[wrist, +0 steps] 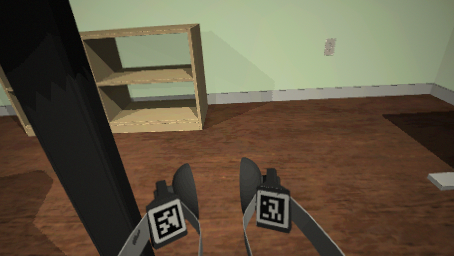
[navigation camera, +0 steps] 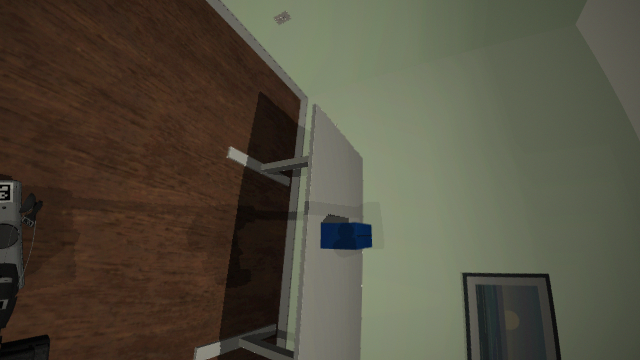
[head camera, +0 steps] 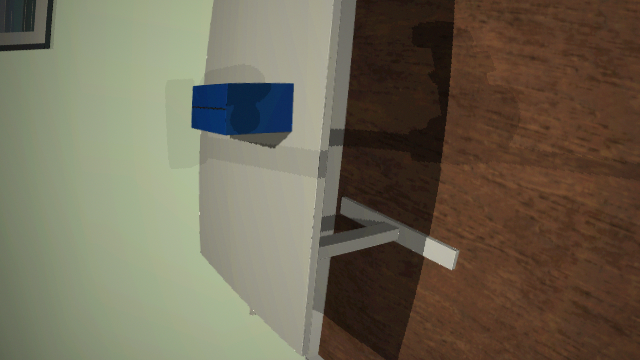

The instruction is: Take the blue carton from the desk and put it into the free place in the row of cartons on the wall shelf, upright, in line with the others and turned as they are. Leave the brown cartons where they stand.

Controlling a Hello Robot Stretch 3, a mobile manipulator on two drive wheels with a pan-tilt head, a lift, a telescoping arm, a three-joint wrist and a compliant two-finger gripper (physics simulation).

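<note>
The blue carton stands upright on the grey-white desk; both head and navigation views are turned sideways. Its top has a dark seam, and shadow falls across its front face. My gripper is open in the wrist view, with its two dark fingertips apart and floor showing between them. It is away from the carton, which does not show in the wrist view. The wall shelf and the brown cartons do not show in these views.
Desk legs stand on the brown wood floor. A low wooden bookcase stands against the wall in the wrist view. A dark post of the robot crosses that view's left. A framed picture hangs on the green wall.
</note>
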